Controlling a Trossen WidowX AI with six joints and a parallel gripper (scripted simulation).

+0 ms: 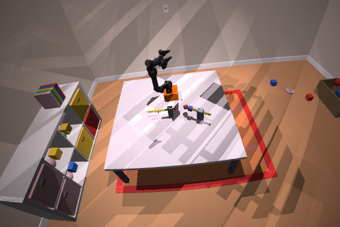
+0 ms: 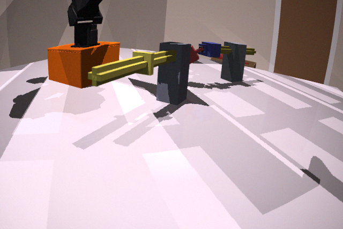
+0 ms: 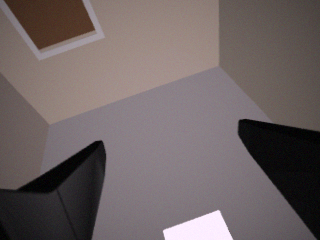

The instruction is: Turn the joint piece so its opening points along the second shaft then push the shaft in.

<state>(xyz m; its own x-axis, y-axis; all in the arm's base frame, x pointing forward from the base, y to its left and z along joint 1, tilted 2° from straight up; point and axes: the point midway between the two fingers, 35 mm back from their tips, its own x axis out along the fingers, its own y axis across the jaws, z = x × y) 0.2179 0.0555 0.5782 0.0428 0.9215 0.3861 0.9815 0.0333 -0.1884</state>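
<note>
Right now the red joint piece is 6 cm ahead of my gripper tip, 8 cm to the left of it and 62 cm below it.
</note>
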